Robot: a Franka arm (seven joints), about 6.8 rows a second.
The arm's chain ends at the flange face. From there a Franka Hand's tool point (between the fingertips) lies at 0.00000 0.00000 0.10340 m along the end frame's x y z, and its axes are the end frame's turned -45 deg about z.
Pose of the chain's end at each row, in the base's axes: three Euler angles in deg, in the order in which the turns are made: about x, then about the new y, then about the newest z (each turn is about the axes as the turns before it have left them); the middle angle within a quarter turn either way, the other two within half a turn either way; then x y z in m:
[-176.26 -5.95 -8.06 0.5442 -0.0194 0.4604]
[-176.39 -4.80 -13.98 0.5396 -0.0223 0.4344]
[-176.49 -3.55 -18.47 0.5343 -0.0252 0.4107]
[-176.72 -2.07 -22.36 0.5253 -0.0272 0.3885]
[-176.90 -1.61 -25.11 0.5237 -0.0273 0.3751]
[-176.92 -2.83 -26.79 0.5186 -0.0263 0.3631]
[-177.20 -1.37 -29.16 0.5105 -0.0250 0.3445]
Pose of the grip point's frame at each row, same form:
[-176.26 -5.95 -53.06 0.5335 -0.0127 0.3578]
[-176.39 -4.80 -58.98 0.5309 -0.0158 0.3316]
[-176.49 -3.55 -63.47 0.5279 -0.0189 0.3077]
[-176.72 -2.07 -67.36 0.5216 -0.0213 0.2853]
[-176.90 -1.61 -70.11 0.5208 -0.0217 0.2719]
[-176.92 -2.83 -71.79 0.5135 -0.0208 0.2600]
[-177.20 -1.37 -74.16 0.5080 -0.0200 0.2413]

